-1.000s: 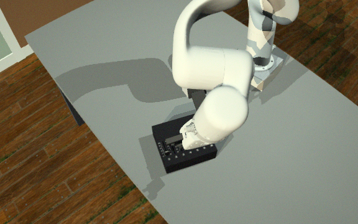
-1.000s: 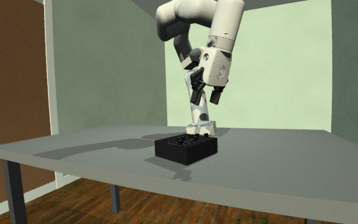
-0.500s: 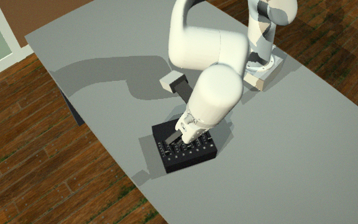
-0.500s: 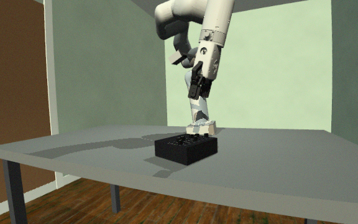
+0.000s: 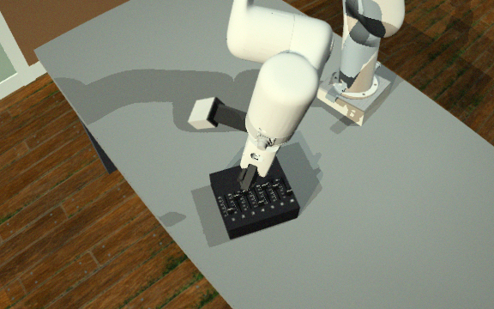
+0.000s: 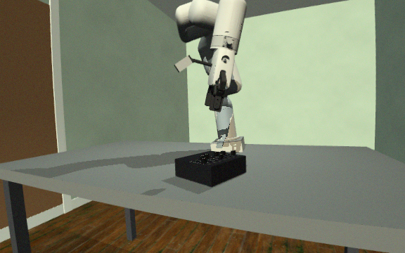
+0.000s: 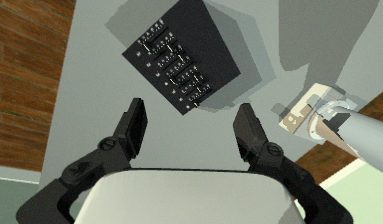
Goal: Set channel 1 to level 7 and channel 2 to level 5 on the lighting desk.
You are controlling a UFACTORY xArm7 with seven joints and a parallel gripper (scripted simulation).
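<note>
Right now the channel 1 fader cap is 6 cm ahead of my hand, 1 cm to the right of it and 15 cm below it. Also, from my hand: channel 3 fader cap (2 cm to the right, 15 cm below); channel 2 fader cap (3 cm ahead, 3 cm to the right, 15 cm below); channel 4 fader cap (2 cm to the left, 15 cm below).
</note>
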